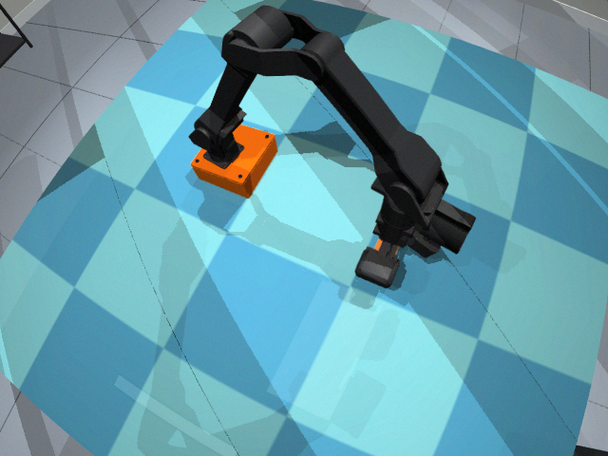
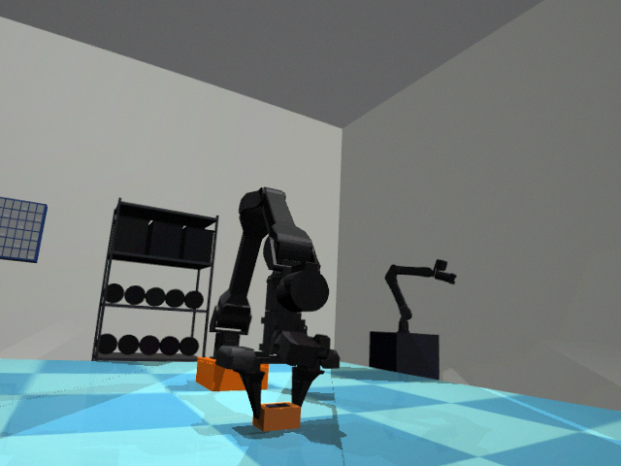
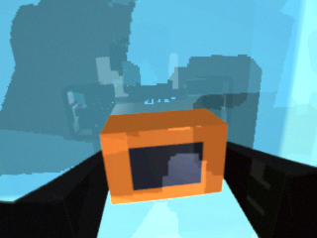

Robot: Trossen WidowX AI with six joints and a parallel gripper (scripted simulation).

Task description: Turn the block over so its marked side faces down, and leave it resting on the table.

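Now: the orange block 1 cm above my gripper tip.
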